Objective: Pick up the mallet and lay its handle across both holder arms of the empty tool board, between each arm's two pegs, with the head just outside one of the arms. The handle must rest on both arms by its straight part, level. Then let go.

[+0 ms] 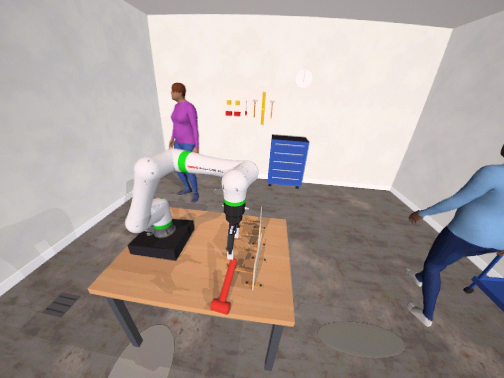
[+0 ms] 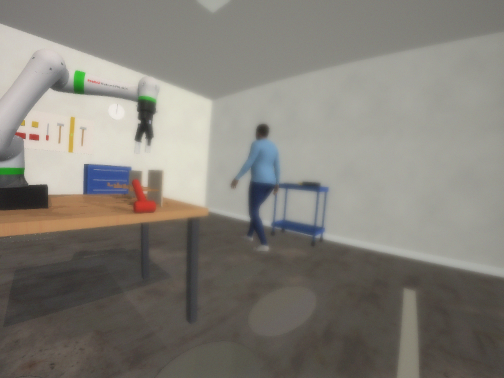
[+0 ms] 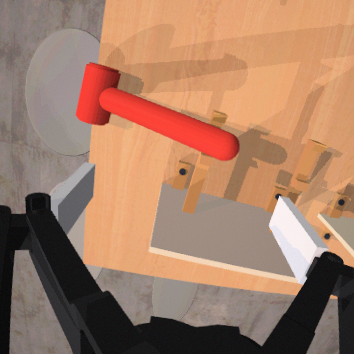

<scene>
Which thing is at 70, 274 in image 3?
My gripper.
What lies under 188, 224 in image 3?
A tool board.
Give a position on a red mallet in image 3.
At 99, 96
</scene>
